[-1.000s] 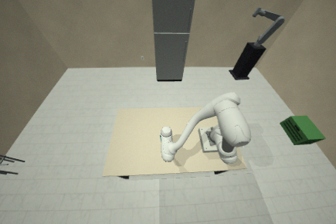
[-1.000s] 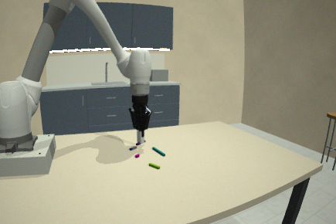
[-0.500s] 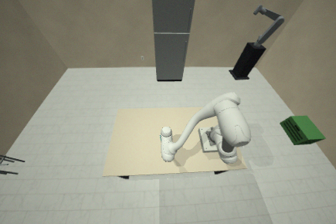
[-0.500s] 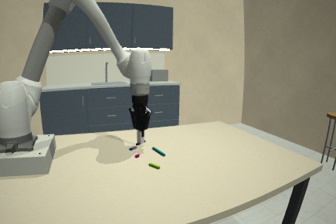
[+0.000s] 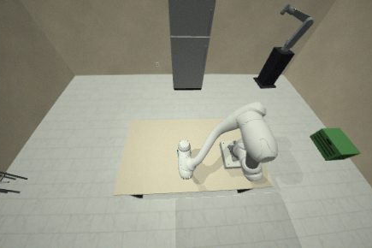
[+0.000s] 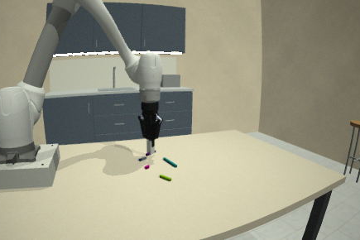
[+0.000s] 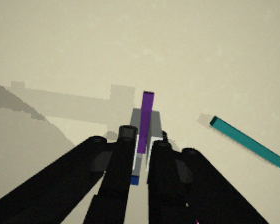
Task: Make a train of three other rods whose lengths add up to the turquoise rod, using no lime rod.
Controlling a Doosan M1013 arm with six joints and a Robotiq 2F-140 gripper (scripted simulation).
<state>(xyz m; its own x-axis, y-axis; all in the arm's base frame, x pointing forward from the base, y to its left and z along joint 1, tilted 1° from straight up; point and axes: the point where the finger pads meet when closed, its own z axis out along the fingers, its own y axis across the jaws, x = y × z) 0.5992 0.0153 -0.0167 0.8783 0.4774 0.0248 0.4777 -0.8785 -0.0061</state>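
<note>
Now: hand 3 cm above the purple rod. Also, from my hand: turquoise rod (5 cm ahead, 11 cm to the right, 4 cm below); then small blue rod (6 cm behind, 3 cm to the right, 4 cm below); then grey rod (4 cm behind, 2 cm to the right, 4 cm below).
</note>
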